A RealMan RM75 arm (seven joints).
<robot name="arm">
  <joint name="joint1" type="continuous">
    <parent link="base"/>
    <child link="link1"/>
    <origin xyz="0 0 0.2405" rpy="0 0 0"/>
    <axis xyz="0 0 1"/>
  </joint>
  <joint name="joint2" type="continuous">
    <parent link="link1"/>
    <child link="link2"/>
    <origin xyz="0 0 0" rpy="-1.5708 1.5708 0"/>
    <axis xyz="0 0 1"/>
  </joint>
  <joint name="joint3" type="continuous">
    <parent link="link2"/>
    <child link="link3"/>
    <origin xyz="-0.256 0 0" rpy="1.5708 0 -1.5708"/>
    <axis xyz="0 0 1"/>
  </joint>
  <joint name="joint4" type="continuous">
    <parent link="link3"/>
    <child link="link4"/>
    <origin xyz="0 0 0" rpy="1.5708 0 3.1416"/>
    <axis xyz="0 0 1"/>
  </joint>
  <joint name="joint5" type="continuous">
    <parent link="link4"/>
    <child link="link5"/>
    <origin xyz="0 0.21 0" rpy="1.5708 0 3.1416"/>
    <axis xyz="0 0 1"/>
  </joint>
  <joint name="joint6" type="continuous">
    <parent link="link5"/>
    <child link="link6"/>
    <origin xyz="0 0 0" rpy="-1.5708 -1.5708 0"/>
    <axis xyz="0 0 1"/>
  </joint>
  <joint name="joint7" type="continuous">
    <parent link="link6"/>
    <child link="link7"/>
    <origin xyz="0.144 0 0" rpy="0 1.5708 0"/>
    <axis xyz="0 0 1"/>
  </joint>
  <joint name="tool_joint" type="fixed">
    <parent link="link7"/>
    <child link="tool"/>
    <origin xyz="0 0 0" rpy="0 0 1.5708"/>
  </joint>
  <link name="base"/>
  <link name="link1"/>
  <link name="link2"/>
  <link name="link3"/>
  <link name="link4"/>
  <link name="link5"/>
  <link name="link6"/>
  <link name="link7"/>
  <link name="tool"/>
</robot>
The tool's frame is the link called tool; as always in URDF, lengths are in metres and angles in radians. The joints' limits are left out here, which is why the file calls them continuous.
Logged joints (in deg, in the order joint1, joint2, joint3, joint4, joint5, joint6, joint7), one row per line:
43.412, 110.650, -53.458, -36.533, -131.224, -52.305, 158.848
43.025, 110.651, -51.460, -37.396, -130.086, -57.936, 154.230
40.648, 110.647, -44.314, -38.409, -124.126, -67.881, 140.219
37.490, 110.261, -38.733, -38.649, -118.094, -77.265, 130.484
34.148, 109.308, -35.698, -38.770, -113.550, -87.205, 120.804
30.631, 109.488, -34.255, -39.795, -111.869, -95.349, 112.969
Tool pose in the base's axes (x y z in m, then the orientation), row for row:
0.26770, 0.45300, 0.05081, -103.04, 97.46, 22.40
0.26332, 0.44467, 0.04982, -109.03, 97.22, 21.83
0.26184, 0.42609, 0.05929, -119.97, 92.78, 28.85
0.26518, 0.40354, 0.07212, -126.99, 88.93, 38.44
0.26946, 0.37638, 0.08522, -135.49, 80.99, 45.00
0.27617, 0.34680, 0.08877, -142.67, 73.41, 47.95
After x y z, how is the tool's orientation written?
As a rotation vector, in degrees.
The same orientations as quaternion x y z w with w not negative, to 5 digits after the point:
-0.68169, 0.64477, 0.14819, 0.31244
-0.70905, 0.63225, 0.14197, 0.27814
-0.75777, 0.58603, 0.18223, 0.22172
-0.78264, 0.54807, 0.23690, 0.17600
-0.81756, 0.48870, 0.27153, 0.13796
-0.84687, 0.43575, 0.28462, 0.10921

